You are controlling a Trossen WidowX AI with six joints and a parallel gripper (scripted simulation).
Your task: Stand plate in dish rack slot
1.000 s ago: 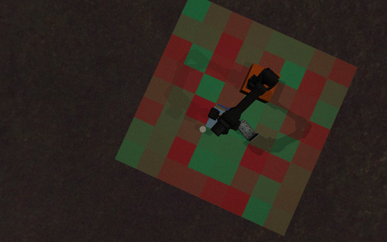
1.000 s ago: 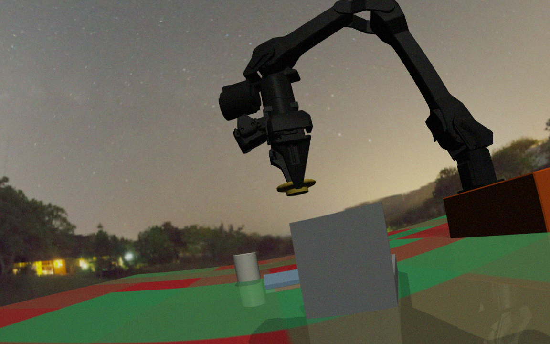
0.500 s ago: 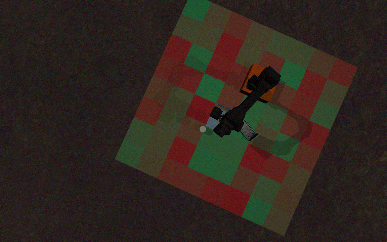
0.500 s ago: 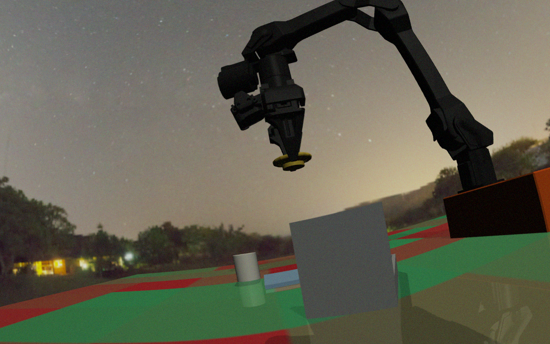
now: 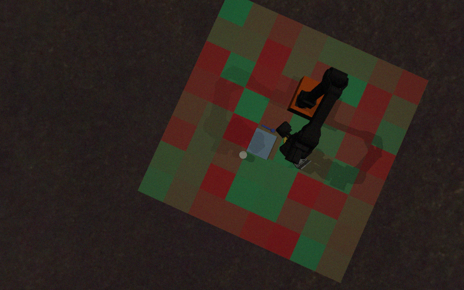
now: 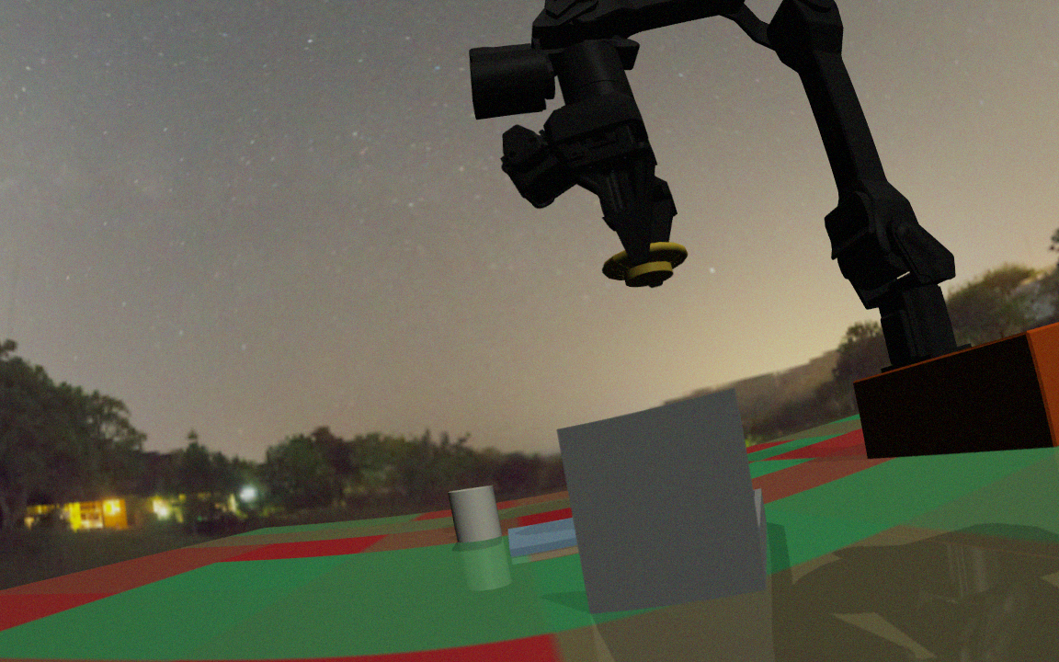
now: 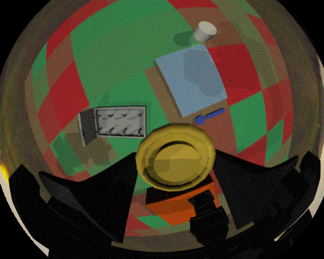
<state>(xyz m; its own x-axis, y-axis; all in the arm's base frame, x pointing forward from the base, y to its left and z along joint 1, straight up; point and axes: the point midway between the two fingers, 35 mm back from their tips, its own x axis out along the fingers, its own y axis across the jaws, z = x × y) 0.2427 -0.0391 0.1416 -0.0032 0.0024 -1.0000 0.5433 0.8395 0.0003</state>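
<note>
Now: gripper tip 5 cm short of the dish rack, 10 cm to the right of it and 16 cm above it. Round my gripper tip: light blue mat 4 cm ahead, 11 cm to the right, 18 cm below; plate 1 cm above; blue spoon 6 cm behind, 8 cm to the right, 18 cm below.
</note>
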